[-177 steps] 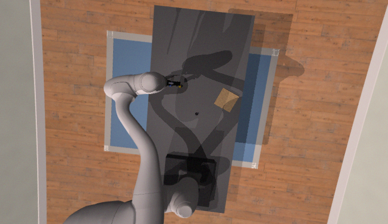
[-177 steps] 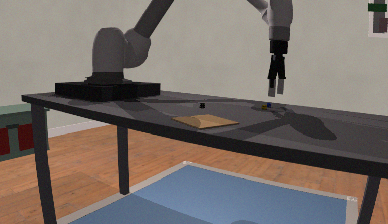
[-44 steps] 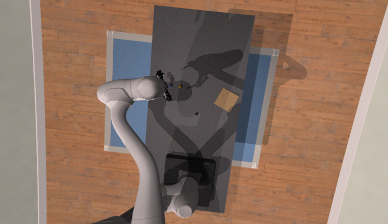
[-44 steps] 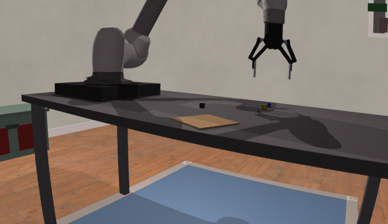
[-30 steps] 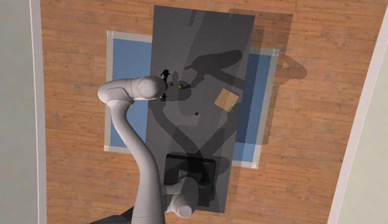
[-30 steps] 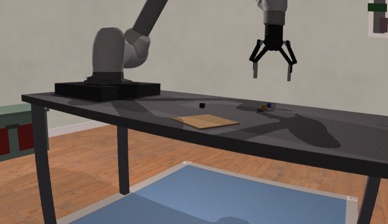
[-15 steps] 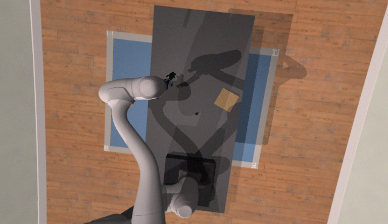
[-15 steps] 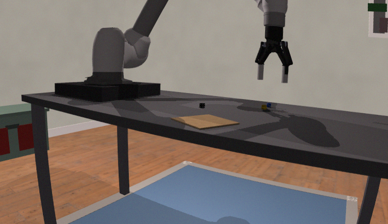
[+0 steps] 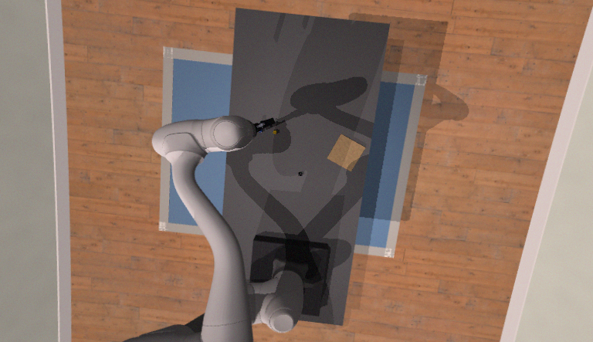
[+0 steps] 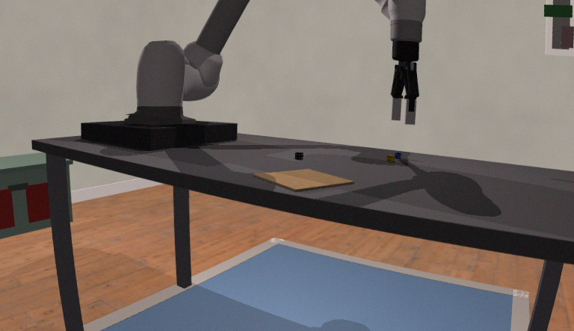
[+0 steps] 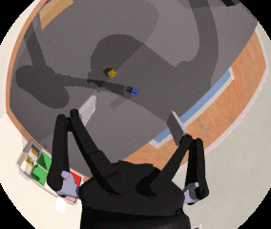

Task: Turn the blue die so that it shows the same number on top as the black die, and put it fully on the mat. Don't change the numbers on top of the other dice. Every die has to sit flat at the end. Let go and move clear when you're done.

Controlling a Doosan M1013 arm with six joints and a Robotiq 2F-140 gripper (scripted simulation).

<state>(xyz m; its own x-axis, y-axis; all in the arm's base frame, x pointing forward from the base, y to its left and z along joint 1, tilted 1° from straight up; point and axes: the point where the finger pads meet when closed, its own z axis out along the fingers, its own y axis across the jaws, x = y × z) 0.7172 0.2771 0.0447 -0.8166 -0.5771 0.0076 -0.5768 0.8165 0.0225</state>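
The blue die lies 1 cm behind my hand and 10 cm below it. From my hand the other things lie so: yellow die 8 cm to the right, 10 cm below; then tan mat 3 cm behind, 44 cm to the right, 11 cm below; then black die 18 cm behind, 24 cm to the right, 10 cm below.
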